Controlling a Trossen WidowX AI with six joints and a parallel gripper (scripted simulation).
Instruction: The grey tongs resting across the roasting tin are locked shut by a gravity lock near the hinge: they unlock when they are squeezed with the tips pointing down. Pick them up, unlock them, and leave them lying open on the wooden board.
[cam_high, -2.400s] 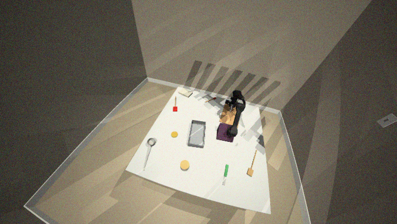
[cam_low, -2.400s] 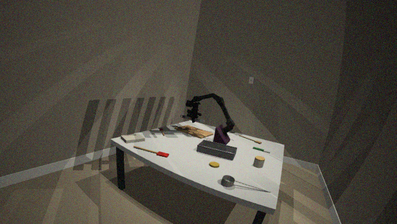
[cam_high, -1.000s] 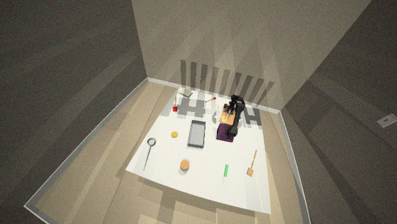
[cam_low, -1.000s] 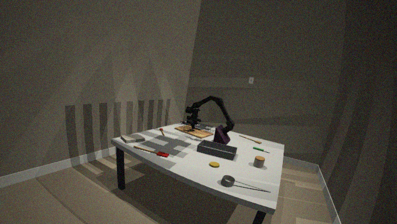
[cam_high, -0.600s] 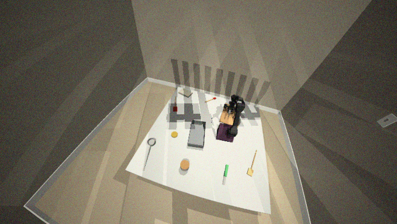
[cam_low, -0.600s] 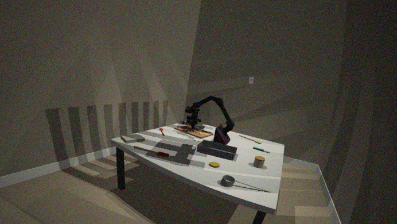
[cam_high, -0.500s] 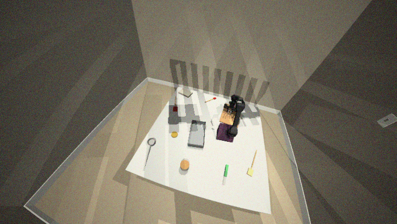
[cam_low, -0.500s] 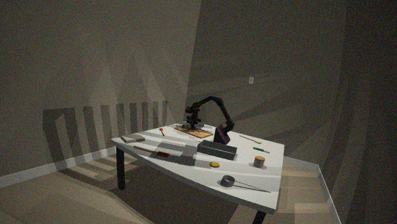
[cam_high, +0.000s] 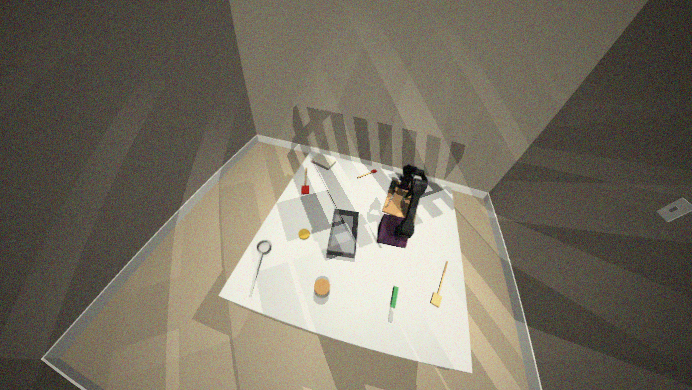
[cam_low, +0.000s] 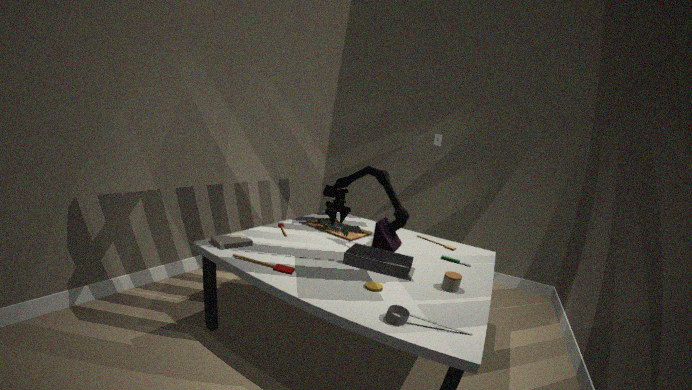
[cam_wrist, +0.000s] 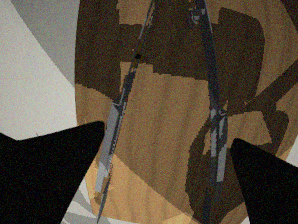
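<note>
My gripper tip is 40 mm past the wooden board and 40 mm above it. The rest, counted from my gripper tip: grey block: 630 mm ahead, 290 mm to the right, 30 mm below; then red-tipped stick: 230 mm ahead, 240 mm to the right, 40 mm below; then roasting tin: 370 mm ahead, 380 mm to the left, 20 mm below.
</note>
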